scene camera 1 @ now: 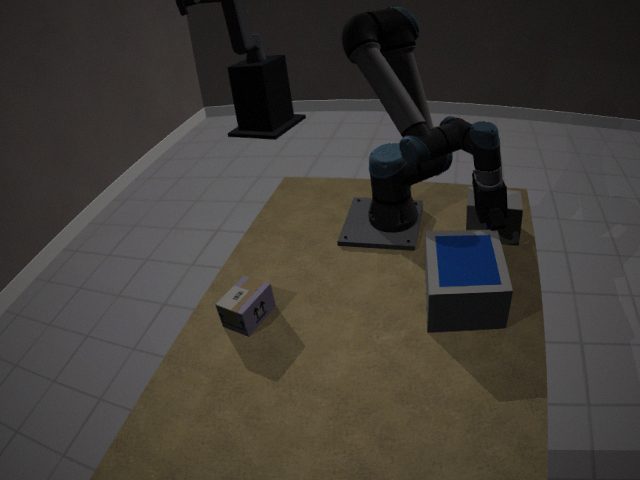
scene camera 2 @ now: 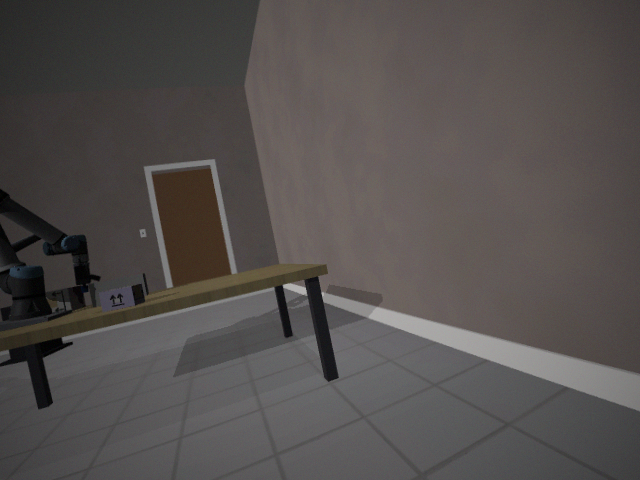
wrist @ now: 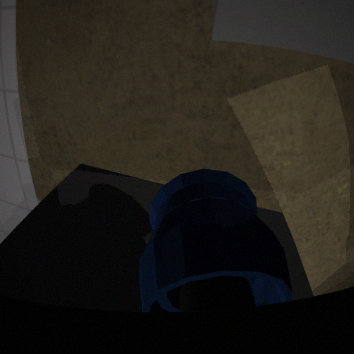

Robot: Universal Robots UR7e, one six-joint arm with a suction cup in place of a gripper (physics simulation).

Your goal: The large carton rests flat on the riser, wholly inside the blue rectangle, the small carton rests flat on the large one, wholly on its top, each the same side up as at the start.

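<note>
The large carton [scene camera 1: 512,222] [wrist: 65,240] stands on the table behind the riser [scene camera 1: 466,308] [wrist: 285,25], its near side in shadow. The blue rectangle [scene camera 1: 467,260] on the riser's top is bare. The small carton [scene camera 1: 259,307] [scene camera 2: 117,299] stands on the table, arrows on its side pointing up. My suction gripper [scene camera 1: 491,226] [scene camera 2: 84,288] [wrist: 204,192] points down at the large carton. Its blue cup covers part of the carton's near side in the first scene view and the wrist view. No lifted thing shows on the cup; contact with the carton is hidden.
The arm's base plate [scene camera 1: 379,238] is bolted to the table [scene camera 1: 330,392] [scene camera 2: 258,276], left of the riser and the large carton. A second arm on a black pedestal [scene camera 1: 261,95] stands on the floor behind. A door [scene camera 2: 191,227] is in the far wall.
</note>
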